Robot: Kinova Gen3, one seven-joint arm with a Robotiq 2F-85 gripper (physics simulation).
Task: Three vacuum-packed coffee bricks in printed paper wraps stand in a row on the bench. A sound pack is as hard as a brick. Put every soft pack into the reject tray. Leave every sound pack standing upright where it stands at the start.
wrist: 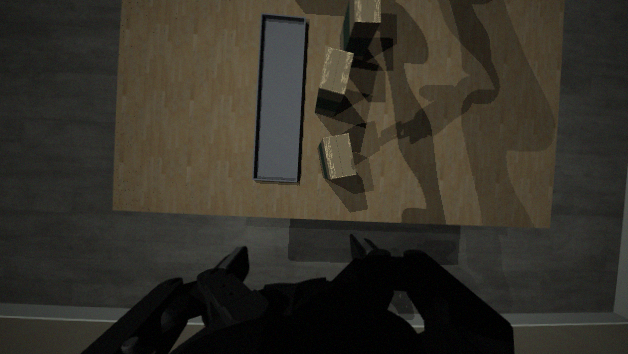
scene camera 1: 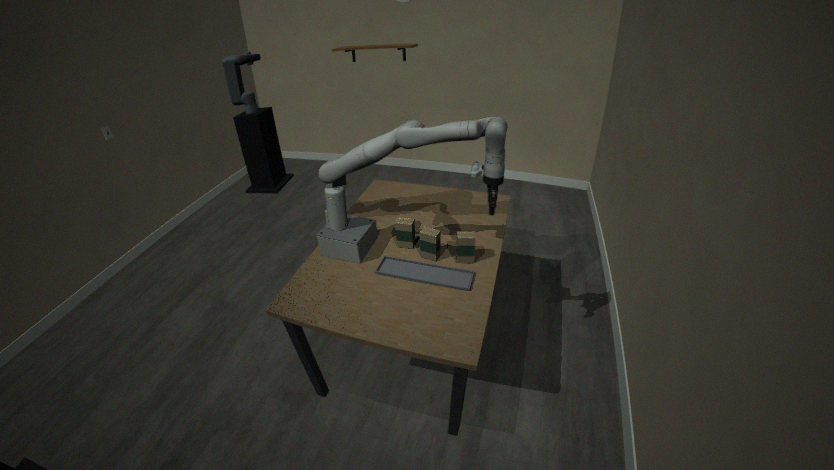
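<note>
Three coffee bricks in pale wraps with a dark green band stand upright in a row on the bench: the left brick nearest the robot base, the middle brick and the right brick. The left brick is cut off by the top edge of the wrist view. The grey reject tray lies in front of the row and holds nothing. My gripper is open and empty, pointing down, high above the bench's right side, apart from the bricks. Which packs are soft cannot be told by sight.
The arm's grey base box stands on the left side of the wooden bench. Dark specks cover the bench's front left corner. A wall shelf and a black pedestal with another arm are in the background.
</note>
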